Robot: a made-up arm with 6 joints. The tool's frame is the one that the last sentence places.
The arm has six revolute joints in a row. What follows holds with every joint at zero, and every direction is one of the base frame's.
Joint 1 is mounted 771 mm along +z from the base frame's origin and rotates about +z.
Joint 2 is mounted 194 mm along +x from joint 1 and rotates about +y.
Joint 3 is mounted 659 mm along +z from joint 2 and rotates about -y.
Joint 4 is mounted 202 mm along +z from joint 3 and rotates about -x.
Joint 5 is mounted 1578 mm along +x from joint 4 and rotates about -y.
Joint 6 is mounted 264 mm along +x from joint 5 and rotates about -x.
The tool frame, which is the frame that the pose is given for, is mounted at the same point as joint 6; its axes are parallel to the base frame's.
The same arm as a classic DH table. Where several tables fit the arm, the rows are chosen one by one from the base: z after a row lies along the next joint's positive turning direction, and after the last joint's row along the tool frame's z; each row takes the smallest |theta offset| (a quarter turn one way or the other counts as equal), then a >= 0, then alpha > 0; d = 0 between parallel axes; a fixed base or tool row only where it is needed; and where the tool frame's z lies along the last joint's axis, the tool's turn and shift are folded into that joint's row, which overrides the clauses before.
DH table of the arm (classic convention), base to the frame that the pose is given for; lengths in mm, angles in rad. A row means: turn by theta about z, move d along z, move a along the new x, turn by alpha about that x. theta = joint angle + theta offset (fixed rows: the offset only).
joint 1: theta offset 0, d 771, a 194, alpha -1.5708
joint 2: theta offset -1.5708, d 0, a 659, alpha 3.1416
joint 3: theta offset 0, d 0, a 202, alpha -1.5708
joint 4: theta offset 0, d -1578, a 0, alpha 1.5708
joint 5: theta offset 0, d 0, a 0, alpha -1.5708
joint 6: theta offset 1.5708, d -264, a 0, alpha 1.5708
tool (fixed): theta offset -1.5708, d 0, a 0, alpha 0

